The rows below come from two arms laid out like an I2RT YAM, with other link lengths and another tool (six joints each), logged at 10 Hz.
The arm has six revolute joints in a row. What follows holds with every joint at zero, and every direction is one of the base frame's. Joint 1 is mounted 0.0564 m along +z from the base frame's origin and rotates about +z. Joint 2 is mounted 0.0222 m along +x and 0.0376 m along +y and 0.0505 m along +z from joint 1 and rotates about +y. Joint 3 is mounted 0.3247 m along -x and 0.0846 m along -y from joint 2 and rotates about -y. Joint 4 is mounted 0.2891 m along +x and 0.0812 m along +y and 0.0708 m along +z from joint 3 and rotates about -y. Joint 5 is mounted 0.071 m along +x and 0.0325 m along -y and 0.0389 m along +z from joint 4 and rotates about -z. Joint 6 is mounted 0.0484 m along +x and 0.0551 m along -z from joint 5 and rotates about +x. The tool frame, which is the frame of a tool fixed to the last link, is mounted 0.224 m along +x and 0.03 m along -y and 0.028 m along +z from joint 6; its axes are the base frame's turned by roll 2.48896, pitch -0.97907 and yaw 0.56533 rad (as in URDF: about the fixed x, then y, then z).
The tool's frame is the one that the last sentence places.
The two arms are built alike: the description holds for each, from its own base.
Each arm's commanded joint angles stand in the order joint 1, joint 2, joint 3, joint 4, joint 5, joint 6.
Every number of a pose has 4 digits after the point.
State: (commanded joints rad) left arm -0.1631 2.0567 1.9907 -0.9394 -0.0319 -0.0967; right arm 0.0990 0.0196 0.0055 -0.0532 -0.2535 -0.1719
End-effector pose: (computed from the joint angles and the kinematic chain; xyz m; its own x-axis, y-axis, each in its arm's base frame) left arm 0.6521 -0.1243 0.1628 0.9705 0.2380 0.0398 0.2252 -0.9525 0.2050; right arm 0.3227 0.0783 0.1735 0.3419 0.5772 0.7416 0.3327 -0.8124 0.4789
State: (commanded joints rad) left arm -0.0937 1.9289 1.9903 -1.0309 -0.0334 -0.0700; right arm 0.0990 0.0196 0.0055 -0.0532 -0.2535 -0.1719
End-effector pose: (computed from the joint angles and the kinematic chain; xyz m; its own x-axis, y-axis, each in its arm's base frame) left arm 0.6220 -0.0757 0.2234 0.9558 0.2835 0.0782 0.2631 -0.9431 0.2032; right arm 0.3227 0.0783 0.1735 0.3419 0.5772 0.7416 0.3327 -0.8124 0.4789
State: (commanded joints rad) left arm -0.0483 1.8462 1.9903 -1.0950 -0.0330 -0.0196; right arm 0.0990 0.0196 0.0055 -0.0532 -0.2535 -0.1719
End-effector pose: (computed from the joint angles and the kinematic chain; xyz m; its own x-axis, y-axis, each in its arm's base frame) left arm 0.5949 -0.0475 0.2580 0.9530 0.2847 0.1040 0.2631 -0.9474 0.1824; right arm 0.3227 0.0783 0.1735 0.3419 0.5772 0.7416 0.3327 -0.8124 0.4789
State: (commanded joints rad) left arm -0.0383 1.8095 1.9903 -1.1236 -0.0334 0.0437; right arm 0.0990 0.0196 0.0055 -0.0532 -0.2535 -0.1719
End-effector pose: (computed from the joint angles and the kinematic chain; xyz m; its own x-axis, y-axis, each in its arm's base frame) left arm 0.5802 -0.0426 0.2716 0.9629 0.2412 0.1210 0.2226 -0.9635 0.1489; right arm 0.3227 0.0783 0.1735 0.3419 0.5772 0.7416 0.3327 -0.8124 0.4789
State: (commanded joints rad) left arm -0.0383 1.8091 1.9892 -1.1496 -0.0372 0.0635; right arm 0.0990 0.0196 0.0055 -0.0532 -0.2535 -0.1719
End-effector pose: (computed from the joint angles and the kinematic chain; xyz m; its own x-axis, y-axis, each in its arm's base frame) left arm 0.5723 -0.0418 0.2654 0.9691 0.2259 0.0987 0.2128 -0.9687 0.1280; right arm 0.3227 0.0783 0.1735 0.3419 0.5772 0.7416 0.3327 -0.8124 0.4789
